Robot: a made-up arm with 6 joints. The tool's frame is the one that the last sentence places.
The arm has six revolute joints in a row. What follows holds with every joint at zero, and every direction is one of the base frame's.
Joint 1 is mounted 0.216 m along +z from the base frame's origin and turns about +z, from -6.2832 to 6.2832 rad.
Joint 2 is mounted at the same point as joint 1 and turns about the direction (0, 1, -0.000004), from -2.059 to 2.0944 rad.
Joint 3 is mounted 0.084 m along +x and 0.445 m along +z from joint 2 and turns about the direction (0, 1, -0.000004), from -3.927 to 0.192 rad.
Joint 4 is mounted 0.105 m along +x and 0.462 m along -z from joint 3 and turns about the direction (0, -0.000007, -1), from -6.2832 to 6.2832 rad.
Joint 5 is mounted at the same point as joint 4 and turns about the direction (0, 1, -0.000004), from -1.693 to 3.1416 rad.
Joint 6 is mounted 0.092 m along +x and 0.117 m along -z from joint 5 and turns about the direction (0, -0.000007, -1), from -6.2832 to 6.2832 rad.
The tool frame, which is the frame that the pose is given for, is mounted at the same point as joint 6; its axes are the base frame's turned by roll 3.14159, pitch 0 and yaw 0 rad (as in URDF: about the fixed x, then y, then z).
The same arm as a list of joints. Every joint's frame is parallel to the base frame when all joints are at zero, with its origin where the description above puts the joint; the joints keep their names.
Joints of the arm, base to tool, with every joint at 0 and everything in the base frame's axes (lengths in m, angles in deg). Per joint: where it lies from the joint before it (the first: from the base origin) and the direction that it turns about. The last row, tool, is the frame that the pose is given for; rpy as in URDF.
joint 1: xyz 0 0 0.216 axis +z
joint 2: xyz 0 0 0 axis +y
joint 3: xyz 0.084 0 0.445 axis +y
joint 4: xyz 0.105 0 -0.462 axis -z
joint 5: xyz 0 0 0 axis +y
joint 6: xyz 0.092 0 -0.117 axis -z
tool: xyz 0 0 0 rpy 180 0 0
Joint limits (deg, base to tool): -360..360 -117.97..120 -225..11 -360..360 -97..180 -360..360

